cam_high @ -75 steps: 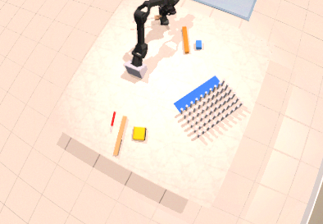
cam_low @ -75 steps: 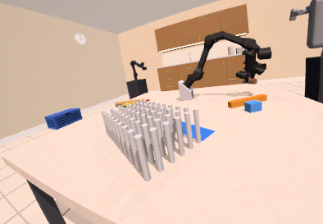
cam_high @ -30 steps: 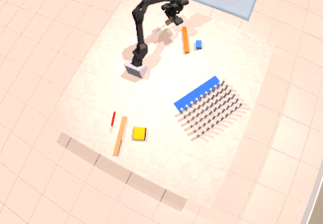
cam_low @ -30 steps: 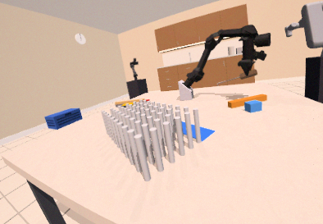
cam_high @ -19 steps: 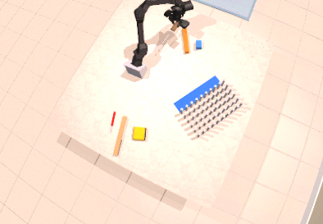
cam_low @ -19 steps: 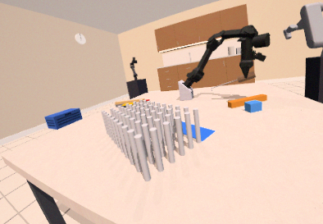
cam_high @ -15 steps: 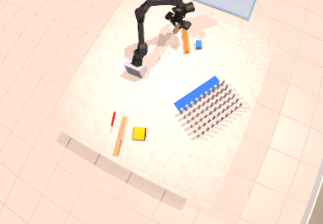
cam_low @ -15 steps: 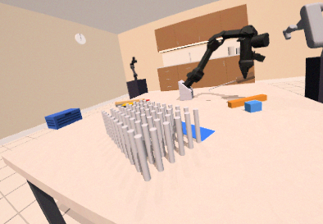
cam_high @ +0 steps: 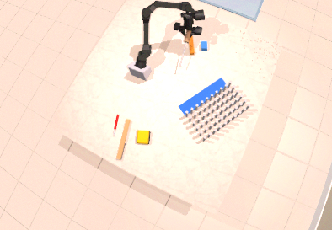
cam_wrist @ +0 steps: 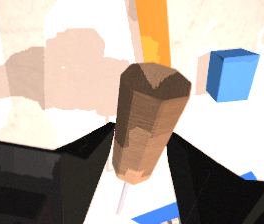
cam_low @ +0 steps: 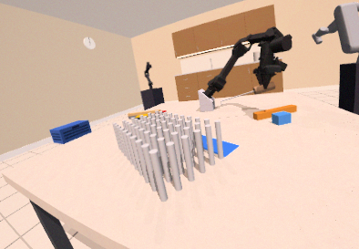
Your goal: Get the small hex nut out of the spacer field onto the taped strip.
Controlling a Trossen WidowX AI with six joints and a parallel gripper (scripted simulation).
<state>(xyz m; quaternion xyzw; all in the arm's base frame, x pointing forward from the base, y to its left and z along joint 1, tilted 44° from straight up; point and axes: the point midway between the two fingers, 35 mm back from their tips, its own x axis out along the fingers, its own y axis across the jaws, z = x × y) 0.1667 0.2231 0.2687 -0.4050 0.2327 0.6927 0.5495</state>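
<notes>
Now: the blue taped strip 290 mm ahead of my gripper tip, 270 mm to the right of it and 130 mm below it. The rest, counted from my gripper tip: orange bar: 50 mm to the left, 120 mm below; then blue block: 100 mm ahead, 60 mm to the left, 110 mm below; then yellow block: 110 mm ahead, 710 mm to the right, 110 mm below.
</notes>
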